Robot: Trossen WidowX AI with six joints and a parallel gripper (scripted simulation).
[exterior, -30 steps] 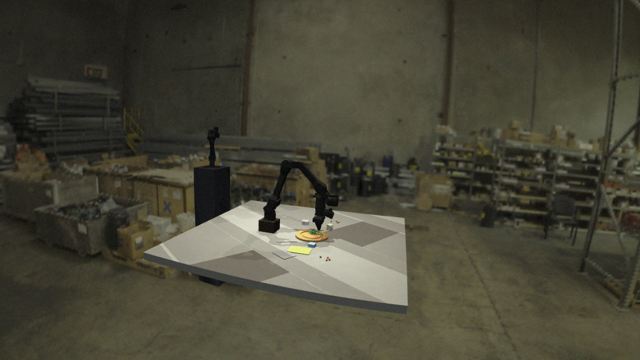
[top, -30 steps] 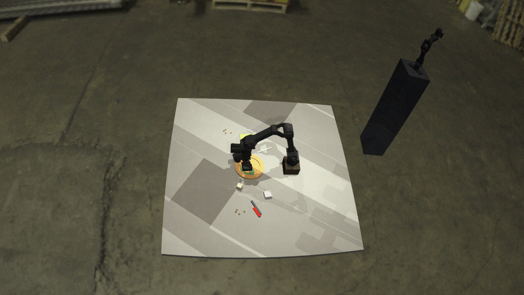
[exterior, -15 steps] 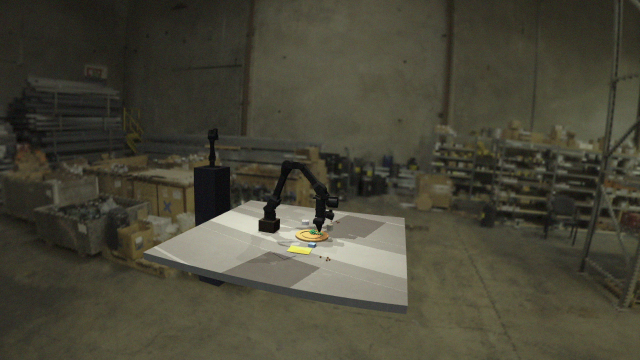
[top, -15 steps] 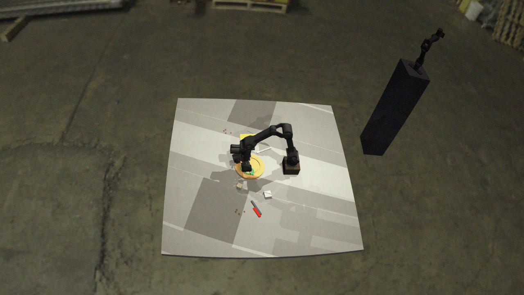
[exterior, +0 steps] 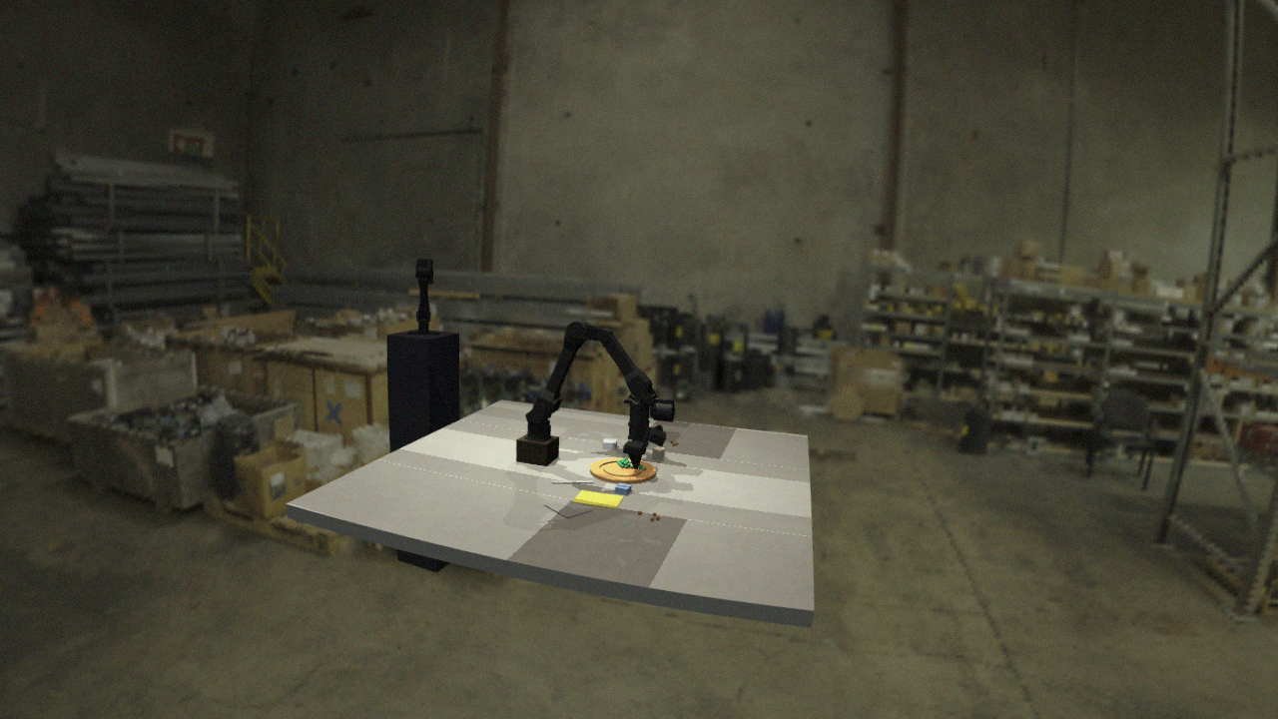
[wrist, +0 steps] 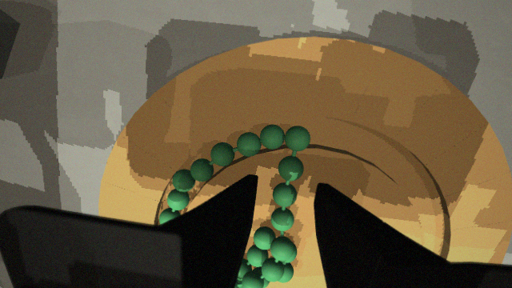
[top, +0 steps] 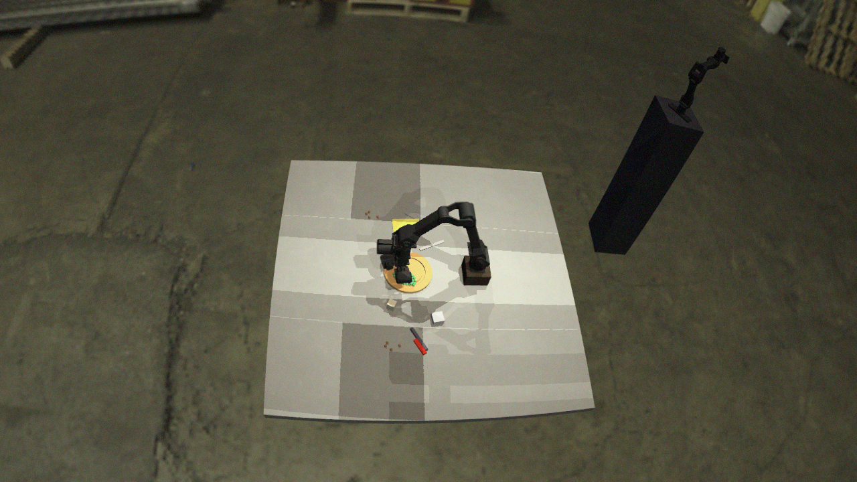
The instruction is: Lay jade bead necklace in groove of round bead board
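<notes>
Now: gripper tip 170 mm to the left of the blue block, 20 mm short of it and 10 mm above it. From my gripper tip the other things lie so: yellow pad: 260 mm to the right, 20 mm behind, 10 mm below; white strip: 170 mm to the right, 140 mm behind, 10 mm below; cream cube: 150 mm to the left, 20 mm ahead.
</notes>
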